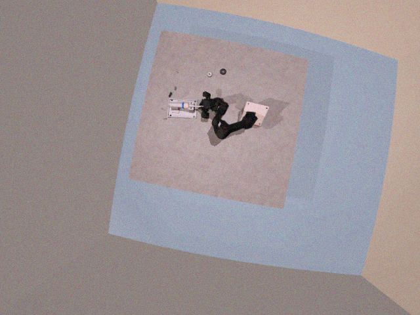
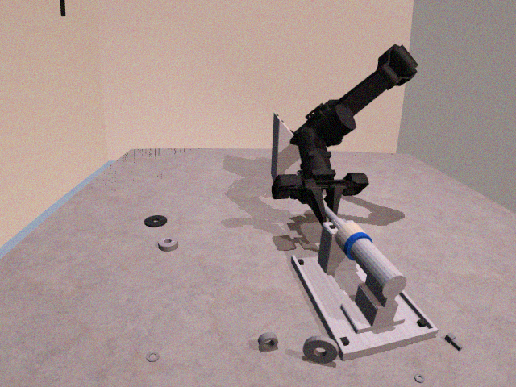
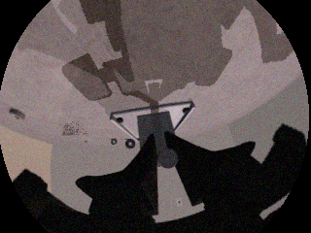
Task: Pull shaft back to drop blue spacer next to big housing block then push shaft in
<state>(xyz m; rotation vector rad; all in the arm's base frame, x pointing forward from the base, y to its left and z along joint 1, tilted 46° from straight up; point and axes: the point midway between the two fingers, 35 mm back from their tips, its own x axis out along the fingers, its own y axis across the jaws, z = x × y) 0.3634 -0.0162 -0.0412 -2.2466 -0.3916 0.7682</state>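
My gripper tip is 50 mm short of the thin shaft and 20 mm below it. Round my gripper tip: grey ring 300 mm to the right, 50 mm below, 50 mm behind; then bolt 260 mm ahead, 100 mm to the left, 50 mm below; then cream spacer 90 mm ahead, 20 mm above.
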